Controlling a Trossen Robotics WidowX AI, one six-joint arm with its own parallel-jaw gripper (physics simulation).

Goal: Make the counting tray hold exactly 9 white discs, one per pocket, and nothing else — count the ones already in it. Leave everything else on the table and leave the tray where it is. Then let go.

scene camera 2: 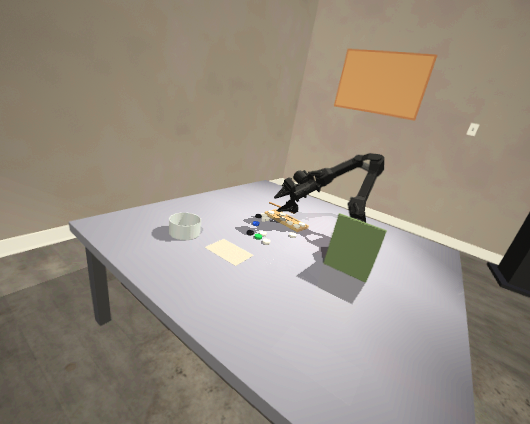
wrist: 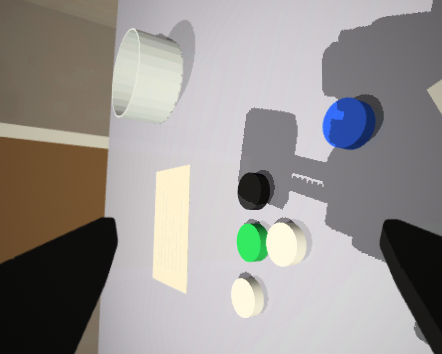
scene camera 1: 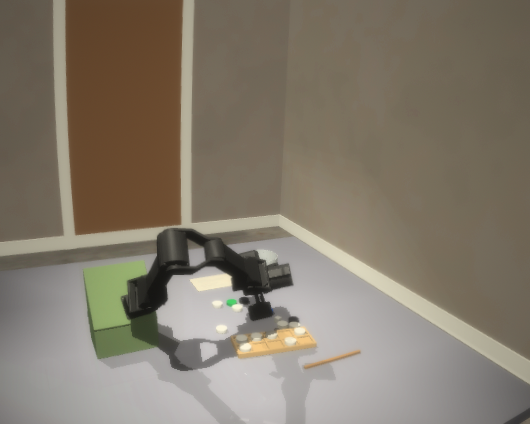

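Observation:
The wooden counting tray (scene camera 1: pixel 274 350) (scene camera 2: pixel 299 229) lies on the table with several white discs in its pockets, one at its front left (scene camera 1: pixel 245 347); some pockets are hard to make out. My gripper (scene camera 1: pixel 260 312) (scene camera 2: pixel 288 208) (wrist: pixel 248 231) is open and empty, above the table behind the tray. In the wrist view, a white disc (wrist: pixel 286 244) touches a green disc (wrist: pixel 252 242) (scene camera 1: pixel 231 302) (scene camera 2: pixel 258 236), and another white disc (wrist: pixel 247 297) (scene camera 1: pixel 217 304) lies apart. A third loose white disc (scene camera 1: pixel 221 329) (scene camera 2: pixel 292 235) lies left of the tray. White discs (scene camera 1: pixel 282 324) (scene camera 1: pixel 294 325) sit close behind the tray.
Black discs (scene camera 1: pixel 244 300) (wrist: pixel 254 191) (scene camera 1: pixel 293 319) and a blue disc (scene camera 2: pixel 255 223) (wrist: pixel 348 123) lie behind the tray. A white bowl (scene camera 2: pixel 185 229) (wrist: pixel 157 77), a cream card (scene camera 1: pixel 210 282) (scene camera 2: pixel 229 251) (wrist: pixel 171 225), a green block (scene camera 1: pixel 116 300) (scene camera 2: pixel 354 247) and an orange-brown rod (scene camera 1: pixel 332 359) are on the table.

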